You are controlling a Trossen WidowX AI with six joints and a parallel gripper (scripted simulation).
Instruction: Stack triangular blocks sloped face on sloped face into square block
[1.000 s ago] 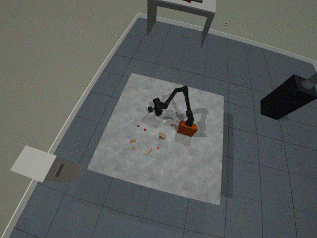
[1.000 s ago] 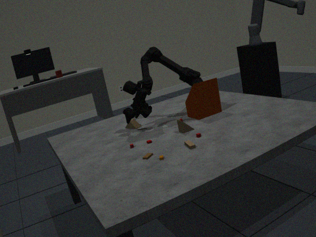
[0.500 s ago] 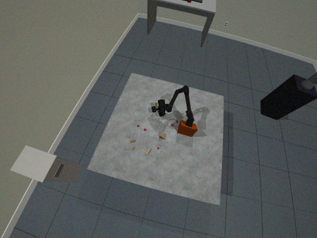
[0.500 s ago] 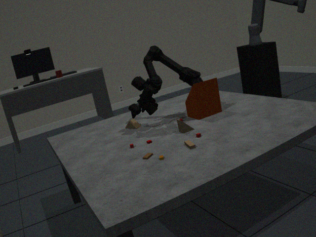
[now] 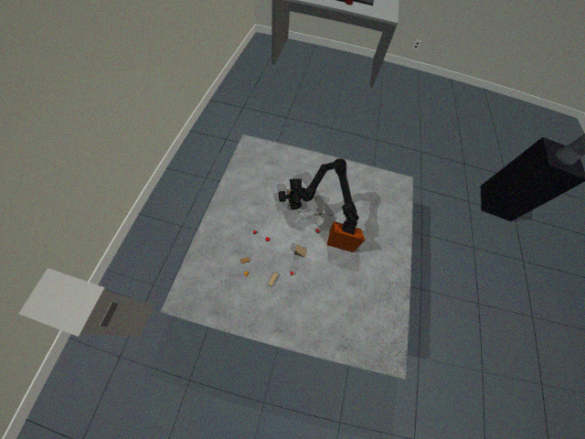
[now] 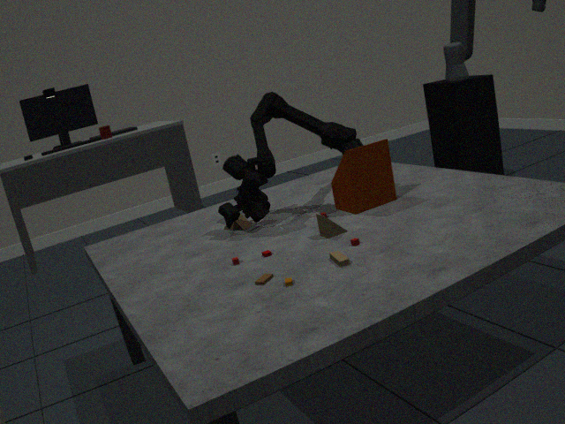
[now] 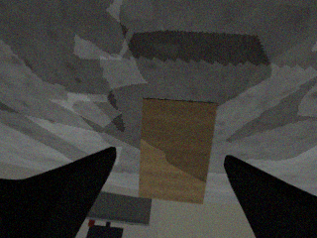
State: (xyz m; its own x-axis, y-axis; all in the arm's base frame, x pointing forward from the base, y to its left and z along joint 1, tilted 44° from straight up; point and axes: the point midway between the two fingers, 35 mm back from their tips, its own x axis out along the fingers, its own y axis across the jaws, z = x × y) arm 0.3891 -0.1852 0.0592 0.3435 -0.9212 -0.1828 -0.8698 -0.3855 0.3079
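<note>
Right now my gripper tip is 1 cm below the triangular block. Also, from my gripper tip: small orange cube (6 cm ahead, 58 cm to the left, 1 cm below); then brown plank (9 cm ahead, 51 cm to the left, 1 cm below); then tan plank (9 cm behind, 55 cm to the left, 1 cm below).
</note>
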